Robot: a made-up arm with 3 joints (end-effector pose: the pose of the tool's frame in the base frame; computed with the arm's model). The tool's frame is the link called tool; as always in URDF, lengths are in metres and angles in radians.
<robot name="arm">
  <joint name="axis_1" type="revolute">
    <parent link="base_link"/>
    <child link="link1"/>
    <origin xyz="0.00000 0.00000 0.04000"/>
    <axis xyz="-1 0 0"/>
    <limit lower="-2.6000" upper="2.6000"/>
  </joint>
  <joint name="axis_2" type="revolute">
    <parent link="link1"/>
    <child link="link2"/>
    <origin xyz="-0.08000 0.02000 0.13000"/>
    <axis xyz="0 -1 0"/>
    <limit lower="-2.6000" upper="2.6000"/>
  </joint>
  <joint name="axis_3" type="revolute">
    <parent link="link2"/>
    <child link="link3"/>
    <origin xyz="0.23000 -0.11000 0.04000"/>
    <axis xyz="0 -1 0"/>
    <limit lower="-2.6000" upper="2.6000"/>
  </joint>
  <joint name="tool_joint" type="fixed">
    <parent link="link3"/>
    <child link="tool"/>
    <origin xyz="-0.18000 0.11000 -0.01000"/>
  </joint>
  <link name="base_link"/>
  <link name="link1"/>
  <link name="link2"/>
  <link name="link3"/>
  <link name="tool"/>
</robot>
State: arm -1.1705 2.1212 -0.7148
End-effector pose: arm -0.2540 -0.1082 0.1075 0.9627 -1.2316 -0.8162
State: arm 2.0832 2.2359 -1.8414
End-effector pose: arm -0.4157 0.1714 -0.0793 -2.0515 -0.2398 0.4100
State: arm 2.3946 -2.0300 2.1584
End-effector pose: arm -0.3233 -0.1009 0.1195 -2.3905 -0.0602 0.1537
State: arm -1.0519 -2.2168 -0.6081
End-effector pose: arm -0.0186 0.0205 0.0513 0.2292 2.4724 1.4352
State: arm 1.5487 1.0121 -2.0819
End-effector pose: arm -0.0872 0.4996 0.0310 -1.3861 0.8396 -0.8213
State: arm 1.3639 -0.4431 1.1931
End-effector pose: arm 0.0201 -0.0570 0.0076 -1.2952 -0.6280 0.5098
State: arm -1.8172 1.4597 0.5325
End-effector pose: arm -0.0115 -0.2016 0.0099 1.1189 -1.3470 -1.7278
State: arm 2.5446 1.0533 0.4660
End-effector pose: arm -0.0003 0.0787 -0.1113 -1.9236 -0.5621 1.8270
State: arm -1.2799 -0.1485 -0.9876
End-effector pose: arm 0.0685 -0.2765 0.1436 1.1318 0.9703 0.7223
